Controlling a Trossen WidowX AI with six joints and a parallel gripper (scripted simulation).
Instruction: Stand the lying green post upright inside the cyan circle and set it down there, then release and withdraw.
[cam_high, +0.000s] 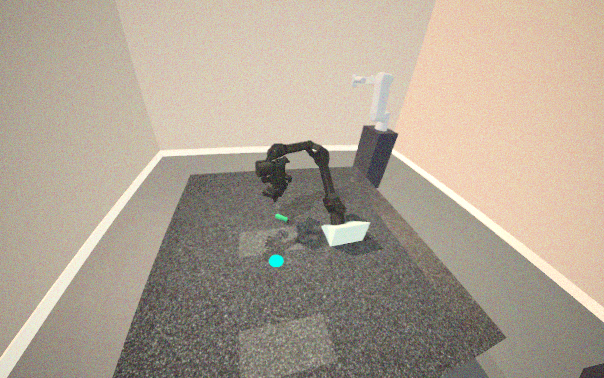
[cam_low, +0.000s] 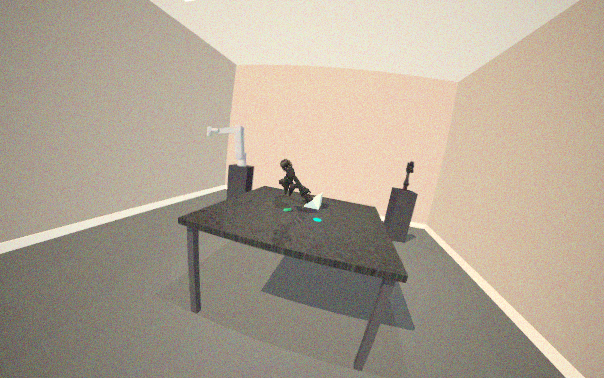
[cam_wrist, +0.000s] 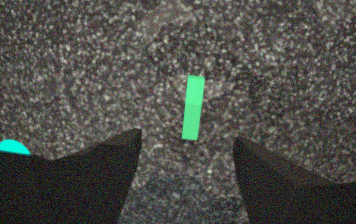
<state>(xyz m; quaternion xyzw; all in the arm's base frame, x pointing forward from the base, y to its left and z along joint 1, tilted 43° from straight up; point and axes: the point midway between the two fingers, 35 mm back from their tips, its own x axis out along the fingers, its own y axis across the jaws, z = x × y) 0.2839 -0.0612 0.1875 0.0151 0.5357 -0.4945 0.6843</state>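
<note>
My gripper tip is 20 mm past the green post, 10 mm to the right of it and 120 mm above it. From my gripper tip the other things lie so: cyan circle (70 mm ahead, 250 mm to the left, 130 mm below).
</note>
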